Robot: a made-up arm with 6 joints.
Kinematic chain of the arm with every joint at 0, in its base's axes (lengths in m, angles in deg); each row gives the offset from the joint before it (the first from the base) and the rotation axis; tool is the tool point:
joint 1: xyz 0 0 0.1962 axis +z
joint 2: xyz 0 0.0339 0 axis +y
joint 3: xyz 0 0 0.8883 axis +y
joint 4: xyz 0 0 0.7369 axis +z
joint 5: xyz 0 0 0 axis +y
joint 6: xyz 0 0 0.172 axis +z
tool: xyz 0 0 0
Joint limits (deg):
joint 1: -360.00..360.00
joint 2: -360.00..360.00
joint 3: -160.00..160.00
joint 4: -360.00..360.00
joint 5: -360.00..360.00
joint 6: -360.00..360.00
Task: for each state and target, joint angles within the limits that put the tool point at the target. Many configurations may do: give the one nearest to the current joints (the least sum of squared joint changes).
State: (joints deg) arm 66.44 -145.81 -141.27 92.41 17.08 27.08
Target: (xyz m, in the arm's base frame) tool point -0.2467 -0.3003 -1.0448
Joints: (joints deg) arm 63.58 -119.16 -87.05 89.20 18.09 27.08
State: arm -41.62 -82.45 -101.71 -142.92 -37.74 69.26
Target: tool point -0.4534 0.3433 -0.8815
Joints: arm -28.20 -105.94 -98.47 -145.21 -33.64 69.26
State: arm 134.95 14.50 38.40 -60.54 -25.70 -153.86
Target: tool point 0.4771 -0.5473 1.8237
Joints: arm 138.24 -28.08 10.58 -58.68 -22.67 -153.86
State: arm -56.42 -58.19 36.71 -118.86 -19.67 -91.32
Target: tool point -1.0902 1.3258 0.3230
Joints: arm -47.56 -101.54 29.44 -118.53 -21.85 -91.32
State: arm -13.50 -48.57 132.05 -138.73 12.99 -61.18
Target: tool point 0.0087 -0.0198 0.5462
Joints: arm -16.43 -77.82 160.00 -129.14 22.21 -61.18
